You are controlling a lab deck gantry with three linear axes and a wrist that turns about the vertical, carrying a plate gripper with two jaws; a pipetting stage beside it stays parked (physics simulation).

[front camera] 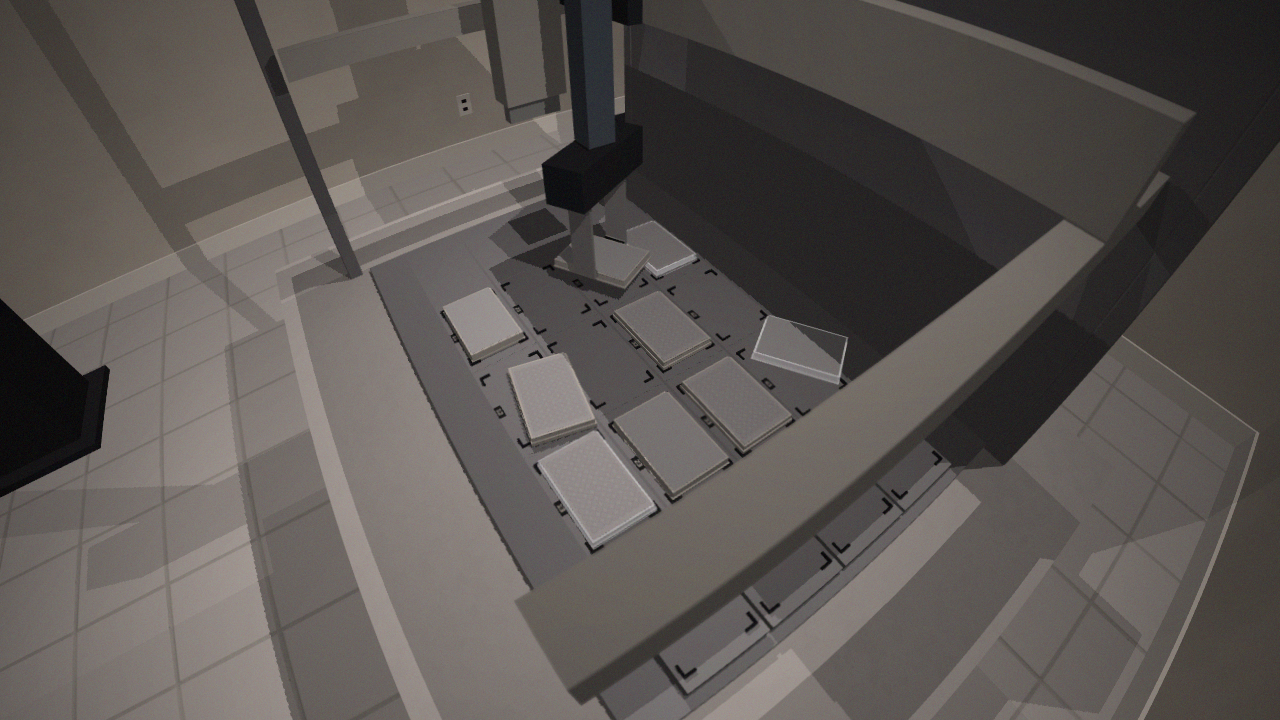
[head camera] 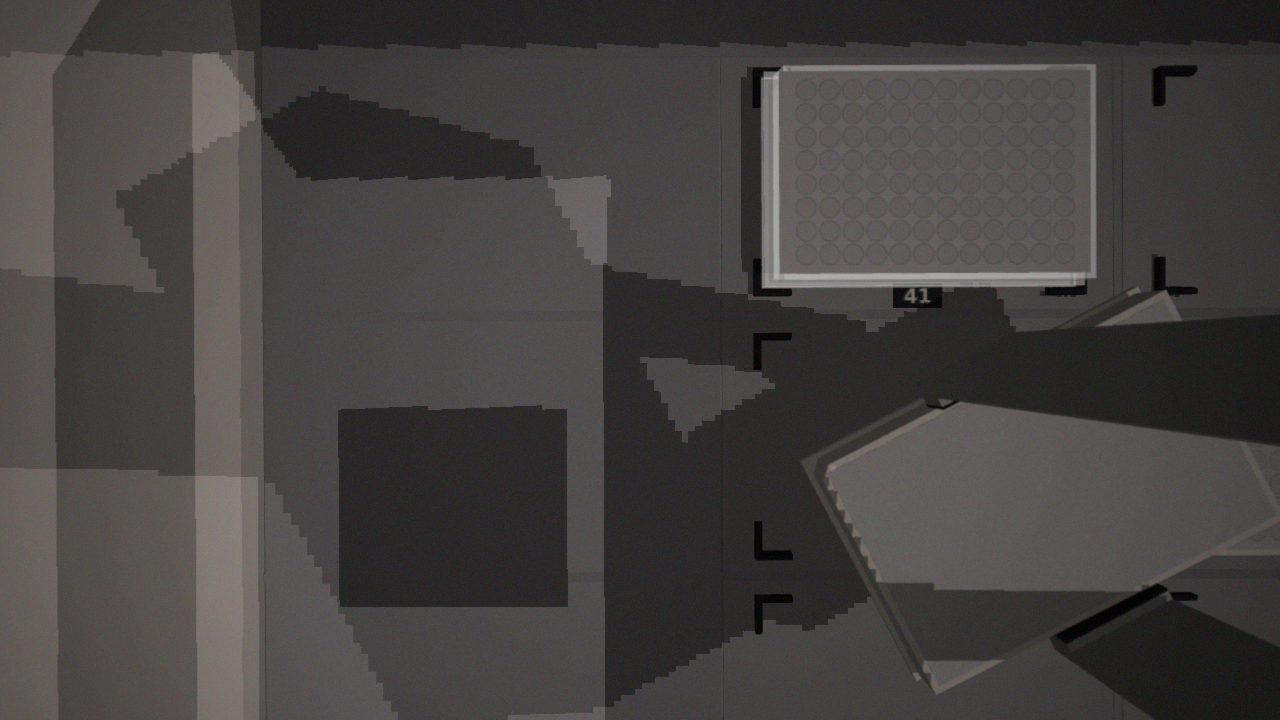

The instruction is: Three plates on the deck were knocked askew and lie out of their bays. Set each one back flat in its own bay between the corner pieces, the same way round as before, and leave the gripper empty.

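Seen in the pictures: gripper, fingertip midpoint: (front camera: 601, 257) (head camera: 1033, 491); robot's base at its link origin: (front camera: 443, 313).
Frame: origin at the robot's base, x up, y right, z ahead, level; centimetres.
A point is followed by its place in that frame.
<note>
My gripper (front camera: 599, 254) {y -24.8, x 4.5, z 8.0 cm} (head camera: 1047, 501) {y -24.8, x 4.5, z 8.0 cm} is shut on a grey plate (front camera: 619, 257) {y -26.7, x 5.2, z 10.4 cm} (head camera: 1011, 528) {y -23.8, x 5.1, z 6.9 cm}, with one jaw at each long side. The plate is held turned at an angle, a little above the deck at the back, its shadow below it. In the head view it hangs over bay corner pieces, and the dark jaws hide part of it. A pale plate (front camera: 550, 396) {y -6.1, x 1.6, z 25.5 cm} lies slightly turned at the left of the deck, close to the front left plate. A clear-edged plate (front camera: 799, 347) {y -39.0, x 1.6, z 37.8 cm} lies askew at the right, across its bay's corner pieces.
A welled plate (front camera: 662, 246) {y -37.0, x 1.4, z 7.7 cm} (head camera: 935, 170) {y -36.4, x 1.4, z 6.4 cm} sits at bay 41, beside the held plate. Other plates stand at the left (front camera: 483, 322) {y -4.3, x 1.4, z 7.4 cm}, middle (front camera: 662, 327) {y -25.4, x 1.4, z 23.5 cm}, (front camera: 736, 402) {y -25.2, x 1.5, z 39.8 cm}, (front camera: 671, 443) {y -14.7, x 1.5, z 39.9 cm} and front left (front camera: 597, 488) {y -4.2, x 1.4, z 40.0 cm}. A beam (front camera: 805, 447) {y -2.1, x 40.0, z 61.6 cm} crosses the front.
</note>
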